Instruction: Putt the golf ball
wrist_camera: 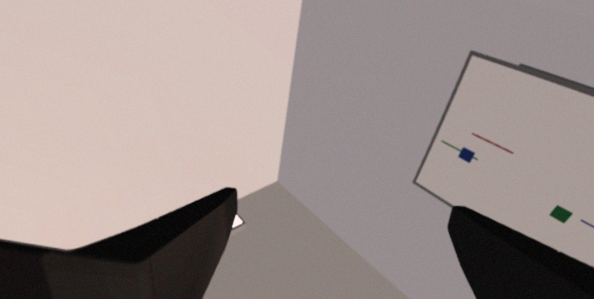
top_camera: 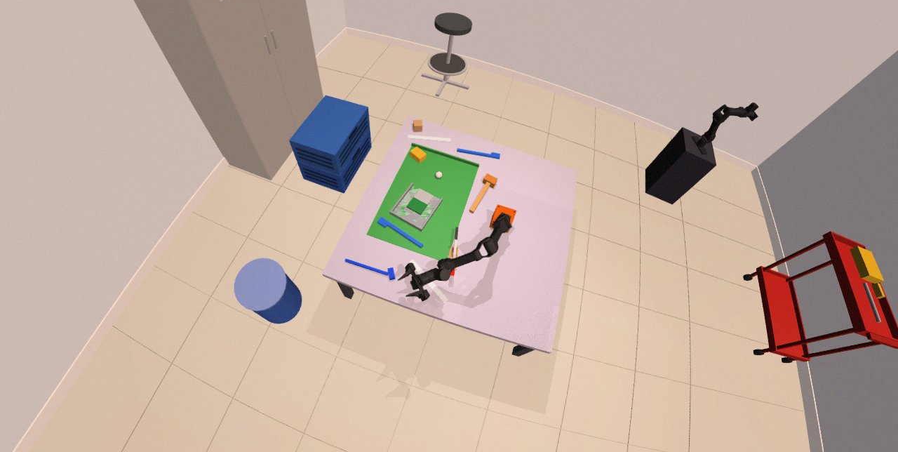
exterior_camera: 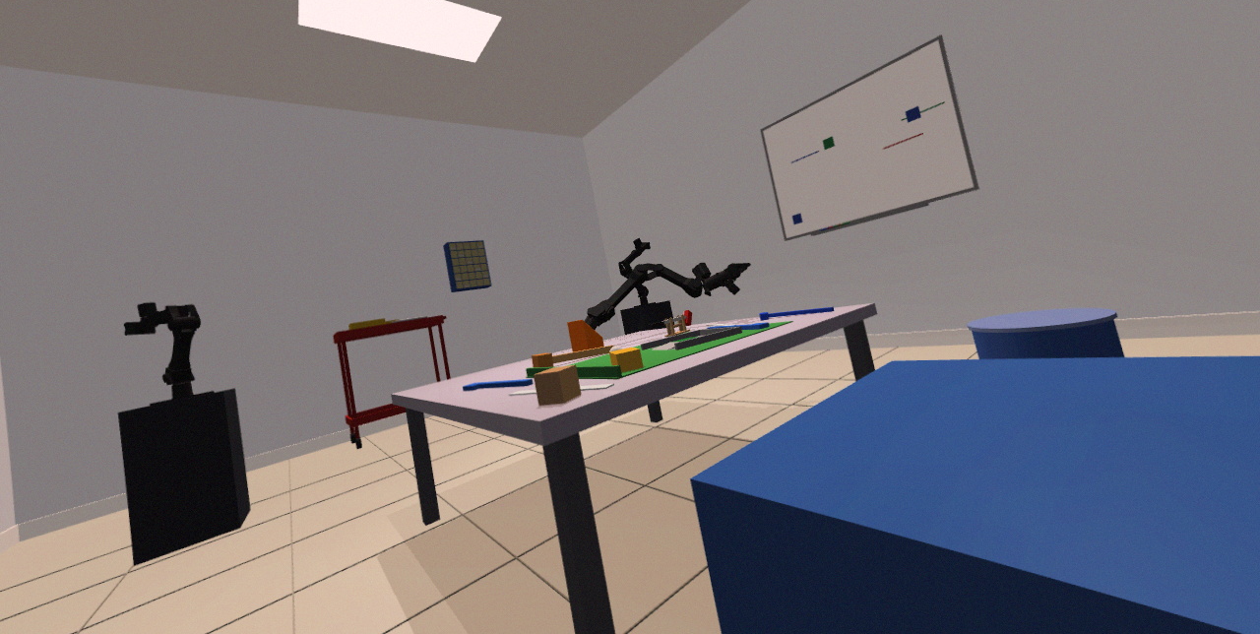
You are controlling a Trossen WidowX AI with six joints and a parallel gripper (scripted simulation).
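The red putter lies 160 mm behind my gripper tip, 350 mm to the right of it and 170 mm below it. Also, from my gripper tip: blue putter: 230 mm ahead, 100 mm to the right, 210 mm below; white golf ball: 130 mm ahead, 830 mm to the right, 200 mm below; orange block: 310 mm ahead, 920 mm to the right, 200 mm below.
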